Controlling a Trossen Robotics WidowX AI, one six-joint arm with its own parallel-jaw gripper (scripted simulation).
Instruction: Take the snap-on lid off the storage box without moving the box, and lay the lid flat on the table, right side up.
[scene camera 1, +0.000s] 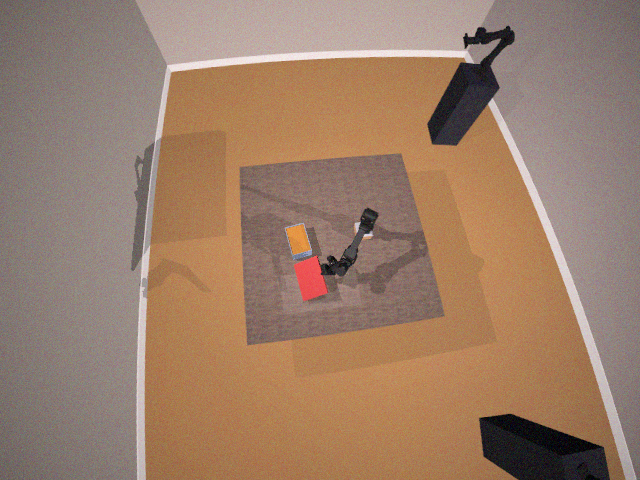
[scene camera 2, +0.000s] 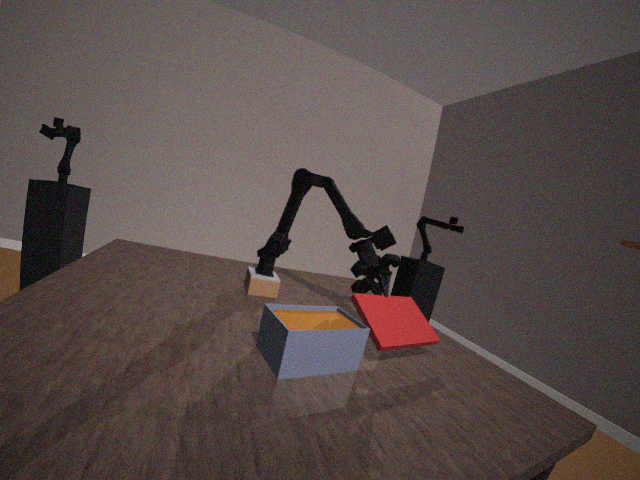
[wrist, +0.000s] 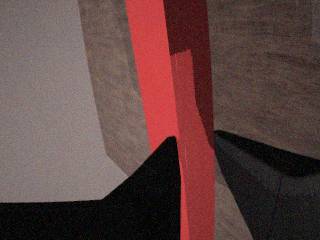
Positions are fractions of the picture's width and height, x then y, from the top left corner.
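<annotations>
A lid: scene camera 1 (0.49, 0.59), scene camera 2 (0.62, 0.67), wrist view (0.54, 0.26).
</annotations>
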